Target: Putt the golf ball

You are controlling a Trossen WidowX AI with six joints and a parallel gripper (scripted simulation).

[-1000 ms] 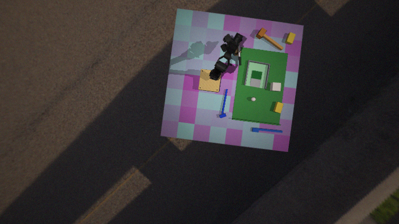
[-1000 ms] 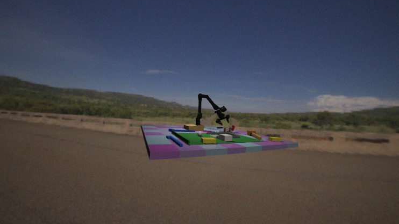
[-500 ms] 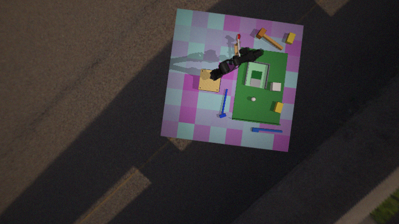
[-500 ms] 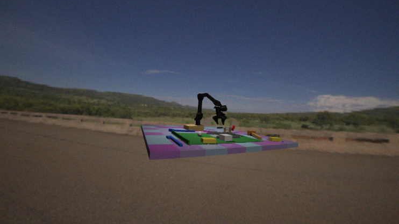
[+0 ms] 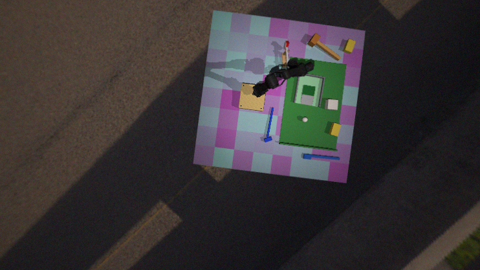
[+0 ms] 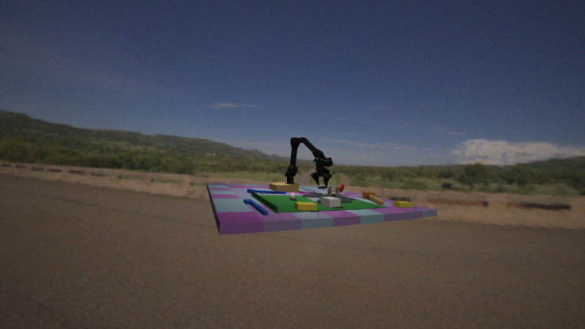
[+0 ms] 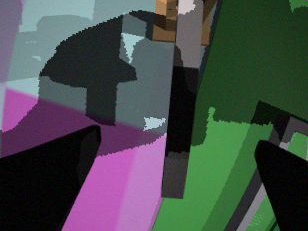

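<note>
Now: gripper tip 12 cm to the right of the tan rack, 5 cm past it and 4 cm above it. Round my gripper tip: white golf ball: 31 cm to the right, 25 cm ahead, 5 cm below; then white block: 42 cm ahead, 13 cm to the right, 5 cm below; then green mat: 29 cm ahead, 16 cm to the right, 7 cm below.
</note>
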